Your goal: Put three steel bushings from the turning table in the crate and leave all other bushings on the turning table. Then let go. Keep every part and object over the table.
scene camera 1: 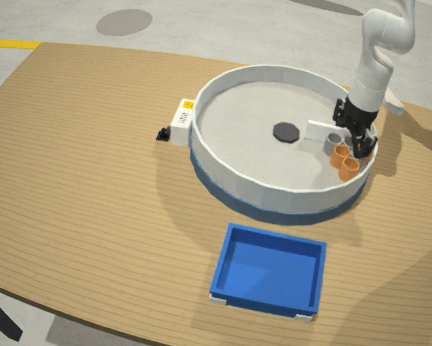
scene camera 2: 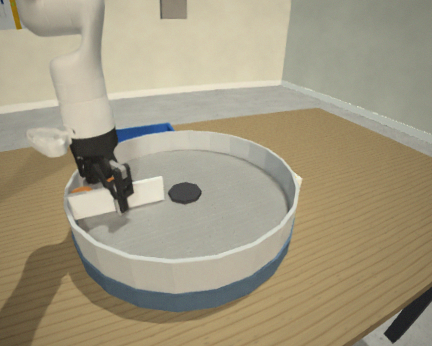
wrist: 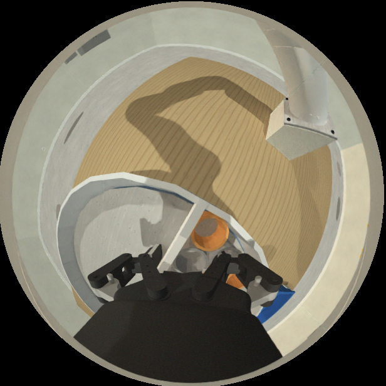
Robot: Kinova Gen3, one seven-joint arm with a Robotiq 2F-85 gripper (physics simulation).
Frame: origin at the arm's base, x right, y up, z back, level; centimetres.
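Seen in the pictures: gripper, fingertip midpoint: (scene camera 1: 344,151) (scene camera 2: 111,205).
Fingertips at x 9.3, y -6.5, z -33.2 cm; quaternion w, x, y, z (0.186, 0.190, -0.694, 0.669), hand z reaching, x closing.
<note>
Pixels of each thing's top centre, then the offset from my fingertips to it. "pt": a spot on its surface instead.
- white divider at a spot on its surface: (scene camera 2: 150,191) (scene camera 1: 317,129) pt dx +2.2, dy +2.7, dz -7.3 cm
- steel bushing at its top centre: (scene camera 1: 334,138) dx -0.6, dy +3.7, dz -3.3 cm
- blue crate at its top centre: (scene camera 1: 272,266) (scene camera 2: 144,134) dx -32.5, dy -0.3, dz -12.3 cm
- dark hub at its top centre: (scene camera 2: 184,190) (scene camera 1: 286,131) dx +1.7, dy +0.8, dz -14.0 cm
- white box at a spot on its surface: (scene camera 1: 182,122) pt dx -2.0, dy +0.5, dz -37.0 cm
- small black part at a spot on its surface: (scene camera 1: 163,133) pt dx -1.9, dy -4.1, dz -41.6 cm
The gripper (scene camera 1: 357,144) (wrist: 191,257) is shut with its fingers wide apart, across a grey steel bushing (wrist: 191,261) and the white divider (scene camera 1: 317,131) (scene camera 2: 150,191) (wrist: 181,237) beside it. One finger is on the divider's bare side; the other is beyond the bushing. Another steel bushing (scene camera 1: 331,145) stands by the divider; others are partly hidden by the fingers. Orange bushings (scene camera 1: 340,156) (wrist: 220,235) stand close around, one (scene camera 1: 349,170) near the rim. The turning table (scene camera 1: 280,198) (scene camera 2: 175,272) (wrist: 67,225) holds them all. The blue crate (scene camera 1: 322,277) (scene camera 2: 145,131) (wrist: 277,306) is empty.
The turning table's high white wall runs close beside the gripper and bushings. A dark hub (scene camera 1: 286,132) (scene camera 2: 185,193) is at its centre. A white box (scene camera 1: 182,122) with a yellow label adjoins its left side in scene camera 1, with a small black part (scene camera 1: 163,133) beside it.
</note>
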